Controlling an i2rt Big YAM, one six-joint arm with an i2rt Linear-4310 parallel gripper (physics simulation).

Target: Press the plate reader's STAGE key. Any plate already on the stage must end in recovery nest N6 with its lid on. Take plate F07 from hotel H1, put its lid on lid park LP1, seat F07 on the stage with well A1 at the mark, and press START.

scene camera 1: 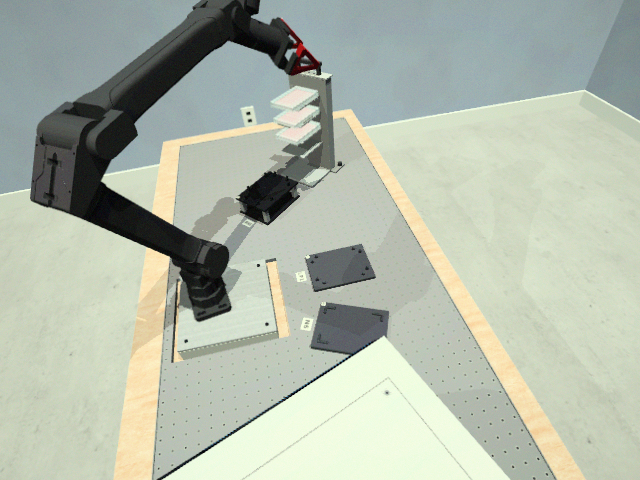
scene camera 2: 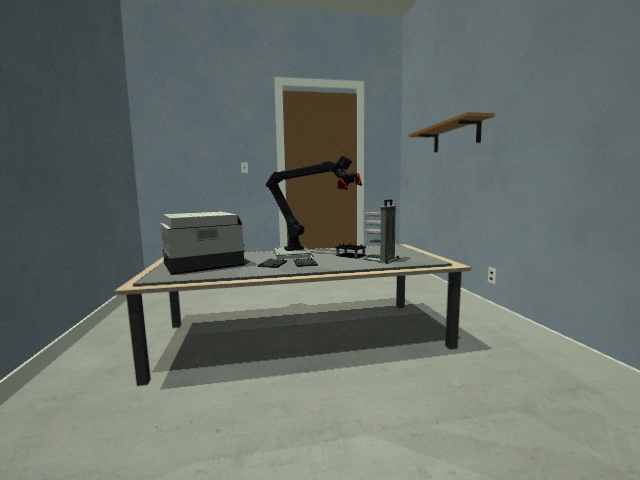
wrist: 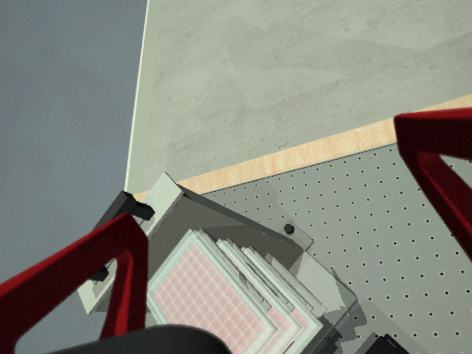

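Seen in the pictures: gripper, between the fingertips: (scene camera 1: 309,55) (scene camera 2: 354,186) (wrist: 258,183); arm's base, origin of its link: (scene camera 1: 209,297) (scene camera 2: 294,249).
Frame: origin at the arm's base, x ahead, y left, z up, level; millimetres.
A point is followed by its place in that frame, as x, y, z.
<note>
My gripper (scene camera 1: 305,47) {411, 259, 414} (scene camera 2: 351,182) {411, 259, 414} (wrist: 258,183) {411, 259, 414} is open and empty, high up near the top of hotel H1 (scene camera 1: 326,124) {495, 386, 151} (scene camera 2: 387,235) {508, 424, 128} (wrist: 167,192) {505, 395, 298}, a tall grey tower. Several lidded plates with pink wells stick out of its side, the top plate (scene camera 1: 295,97) {406, 397, 257} (scene camera 2: 372,213) {426, 370, 254} (wrist: 205,295) {415, 397, 257} uppermost; no label tells which is F07. The white-topped plate reader (scene camera 1: 361,428) {160, -493, 269} (scene camera 2: 204,241) {275, -586, 132} stands at the other end of the table; its stage and keys do not show. Lid park LP1 (scene camera 1: 340,267) {338, -40, -19} (scene camera 2: 306,262) {365, -34, -19} and nest N6 (scene camera 1: 348,326) {278, -209, -18} (scene camera 2: 272,263) {313, -224, -17} are dark flat pads, both bare.
A black raised rack (scene camera 1: 267,192) {248, 296, 31} (scene camera 2: 350,249) {313, 278, 24} (wrist: 387,346) {339, 299, 31} stands between the arm's base plate (scene camera 1: 242,315) {62, -84, -3} and the hotel. A black handle (scene camera 2: 388,202) {485, 442, 325} (wrist: 117,207) {489, 419, 335} tops the hotel, close to one finger in the wrist view. A wall shelf (scene camera 2: 452,124) hangs beyond the table.
</note>
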